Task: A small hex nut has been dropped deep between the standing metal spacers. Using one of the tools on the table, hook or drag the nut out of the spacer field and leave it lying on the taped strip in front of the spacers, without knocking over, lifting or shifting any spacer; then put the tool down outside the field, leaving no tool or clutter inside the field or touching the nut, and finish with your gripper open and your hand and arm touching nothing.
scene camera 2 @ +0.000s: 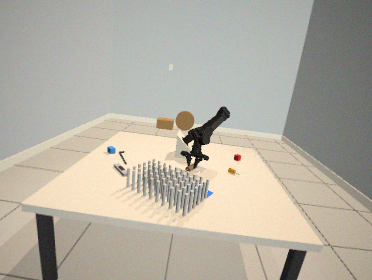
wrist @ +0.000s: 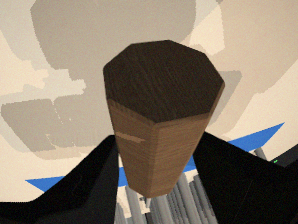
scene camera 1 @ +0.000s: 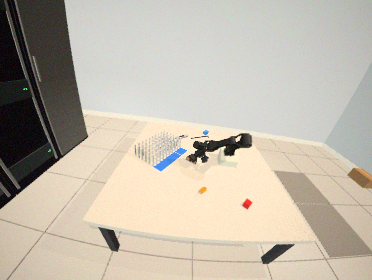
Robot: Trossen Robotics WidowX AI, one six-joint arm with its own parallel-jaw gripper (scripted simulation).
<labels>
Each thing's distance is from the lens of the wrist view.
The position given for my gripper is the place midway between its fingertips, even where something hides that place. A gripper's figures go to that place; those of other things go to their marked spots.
my gripper (wrist: 154, 139): 10 cm
blue taped strip (wrist: 255, 140): 32 cm
</labels>
